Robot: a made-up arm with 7 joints. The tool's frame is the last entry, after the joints.
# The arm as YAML. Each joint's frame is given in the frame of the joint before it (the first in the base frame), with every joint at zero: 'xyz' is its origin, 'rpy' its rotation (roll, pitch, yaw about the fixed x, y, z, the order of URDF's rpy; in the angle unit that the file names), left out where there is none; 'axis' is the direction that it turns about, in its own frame. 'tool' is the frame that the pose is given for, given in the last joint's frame.
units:
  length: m
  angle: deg
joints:
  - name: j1
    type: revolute
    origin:
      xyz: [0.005, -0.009, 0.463]
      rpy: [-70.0, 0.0, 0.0]
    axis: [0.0, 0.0, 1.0]
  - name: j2
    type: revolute
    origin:
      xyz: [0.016, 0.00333, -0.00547]
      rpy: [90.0, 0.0, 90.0]
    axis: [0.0, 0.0, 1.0]
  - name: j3
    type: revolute
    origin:
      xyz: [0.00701, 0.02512, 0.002]
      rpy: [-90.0, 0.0, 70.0]
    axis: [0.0, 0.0, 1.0]
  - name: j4
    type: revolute
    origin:
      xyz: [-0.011, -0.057, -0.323]
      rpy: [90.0, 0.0, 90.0]
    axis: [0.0, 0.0, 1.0]
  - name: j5
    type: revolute
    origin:
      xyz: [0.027, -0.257, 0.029]
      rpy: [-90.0, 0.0, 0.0]
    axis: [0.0, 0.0, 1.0]
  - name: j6
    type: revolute
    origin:
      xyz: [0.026, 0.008, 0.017]
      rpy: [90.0, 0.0, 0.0]
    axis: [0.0, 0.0, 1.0]
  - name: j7
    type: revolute
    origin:
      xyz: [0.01, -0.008, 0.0]
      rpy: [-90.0, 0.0, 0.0]
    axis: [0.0, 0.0, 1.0]
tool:
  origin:
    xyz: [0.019, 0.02, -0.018]
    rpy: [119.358, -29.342, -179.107]
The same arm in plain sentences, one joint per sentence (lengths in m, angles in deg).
The arm has seven revolute joints in a row. What follows holds with every joint at zero, and every direction is one of the base frame's.
The first joint lies 0.0050 m along +x and 0.0090 m along -y and 0.4630 m along +z from the base frame's origin and turns about the direction (0, 0.9397, 0.342).
The second joint lies 0.0160 m along +x and 0.0040 m along -y and 0.0050 m along -z from the first joint and turns about +x.
The third joint lies 0.0020 m along +x and 0.0260 m along +y and 0.0020 m along +z from the second joint and turns about +z.
The fourth joint lies 0.0570 m along +x and 0.0110 m along -y and 0.3230 m along -z from the third joint and turns about +y.
The fifth joint lies 0.0270 m along -x and 0.0290 m along +y and 0.2570 m along -z from the fourth joint and turns about +z.
The sixth joint lies 0.0260 m along -x and 0.0080 m along -y and 0.0170 m along +z from the fifth joint and turns about +y.
The seventh joint lies 0.0100 m along -x and 0.0080 m along -z from the sixth joint and turns about +z.
The tool frame, which is the frame that the pose is given for, lies 0.0190 m along -x and 0.0200 m along -y and 0.0180 m along -z from the seventh joint; its axes are the base frame's turned by roll 119.36, pitch -29.34 and yaw 0.89 deg (as in URDF: about the fixed x, then y, then z).

